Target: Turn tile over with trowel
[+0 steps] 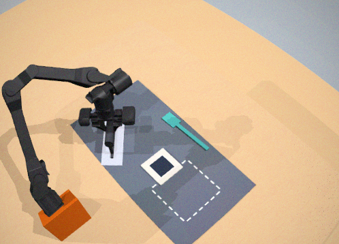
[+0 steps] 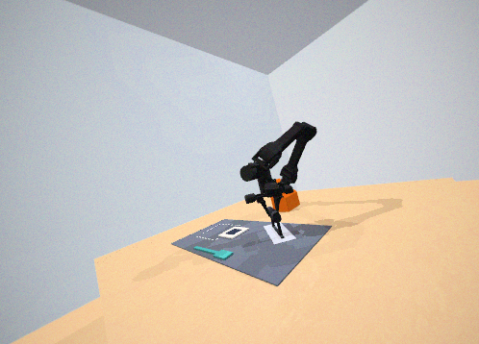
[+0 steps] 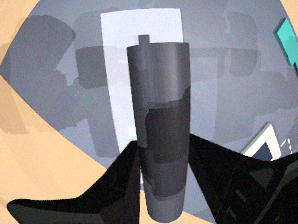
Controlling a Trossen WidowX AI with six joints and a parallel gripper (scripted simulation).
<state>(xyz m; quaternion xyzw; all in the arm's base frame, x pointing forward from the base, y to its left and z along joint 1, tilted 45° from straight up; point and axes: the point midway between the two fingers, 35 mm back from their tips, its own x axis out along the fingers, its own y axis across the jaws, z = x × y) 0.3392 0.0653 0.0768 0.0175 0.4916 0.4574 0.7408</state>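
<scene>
Right now my gripper tip is 160 mm to the left of the grey mat, 80 mm above it and 60 mm short of it. Round my gripper tip: tile (200 mm to the right, 60 mm below, 30 mm ahead); teal trowel (200 mm ahead, 160 mm to the right, 60 mm below).
</scene>
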